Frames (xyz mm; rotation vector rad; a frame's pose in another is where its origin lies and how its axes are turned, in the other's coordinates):
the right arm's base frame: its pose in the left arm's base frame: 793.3 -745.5 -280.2 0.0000 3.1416 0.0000
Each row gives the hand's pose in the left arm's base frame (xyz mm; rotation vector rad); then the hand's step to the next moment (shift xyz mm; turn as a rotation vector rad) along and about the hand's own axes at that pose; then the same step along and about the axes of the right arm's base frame.
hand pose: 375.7 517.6 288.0 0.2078 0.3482 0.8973
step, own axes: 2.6 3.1 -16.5 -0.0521 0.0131 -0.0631
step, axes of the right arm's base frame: 7.0 4.5 14.8 0.0634 -0.0313 0.0433
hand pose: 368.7 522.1 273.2 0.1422 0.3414 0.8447
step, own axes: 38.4 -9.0 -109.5 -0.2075 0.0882 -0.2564
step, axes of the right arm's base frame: 8.5 21.7 114.0 0.2797 -0.1010 0.1678
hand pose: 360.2 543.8 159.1 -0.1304 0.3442 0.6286
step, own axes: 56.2 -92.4 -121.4 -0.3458 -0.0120 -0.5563
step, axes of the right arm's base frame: -64.0 -70.1 132.0 0.4069 -0.3247 0.3977
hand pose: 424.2 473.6 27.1 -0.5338 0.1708 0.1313
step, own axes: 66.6 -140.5 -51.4 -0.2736 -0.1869 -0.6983
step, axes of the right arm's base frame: -82.2 -141.0 -12.8 0.3249 -0.5414 0.4458
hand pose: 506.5 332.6 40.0 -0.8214 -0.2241 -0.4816
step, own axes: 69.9 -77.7 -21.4 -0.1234 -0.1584 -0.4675
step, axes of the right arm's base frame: -22.6 -83.8 -62.1 0.1820 -0.4011 0.2547
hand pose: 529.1 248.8 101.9 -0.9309 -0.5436 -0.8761
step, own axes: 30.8 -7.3 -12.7 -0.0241 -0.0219 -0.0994
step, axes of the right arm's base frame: -11.3 -25.7 -19.4 0.0277 -0.0825 0.0580
